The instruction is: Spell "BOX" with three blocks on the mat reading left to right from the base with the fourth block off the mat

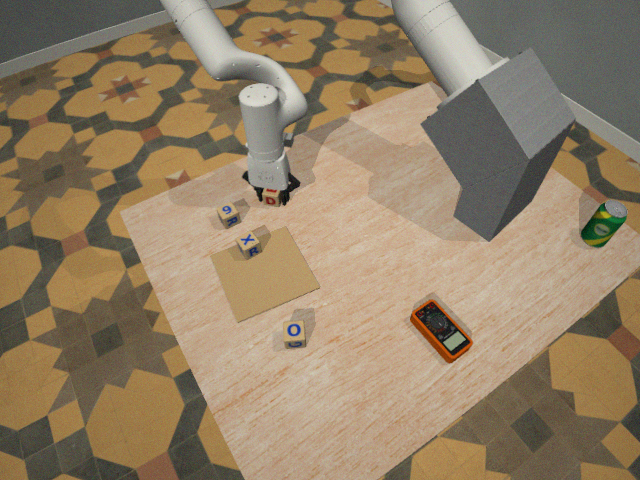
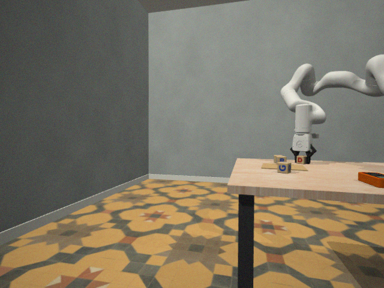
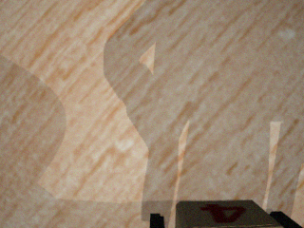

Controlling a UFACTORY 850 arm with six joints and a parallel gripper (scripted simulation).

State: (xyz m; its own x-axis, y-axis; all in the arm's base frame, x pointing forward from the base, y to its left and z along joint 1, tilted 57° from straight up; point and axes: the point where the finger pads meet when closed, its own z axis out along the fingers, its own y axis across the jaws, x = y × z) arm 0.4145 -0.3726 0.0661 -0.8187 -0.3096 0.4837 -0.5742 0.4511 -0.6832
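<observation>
The B block is right at my hand. Also, from my hand: X block: 150 mm ahead, 90 mm to the left, 10 mm above; O block: 210 mm ahead, 340 mm to the left; tan mat: 160 mm ahead, 160 mm to the left, 20 mm below.
</observation>
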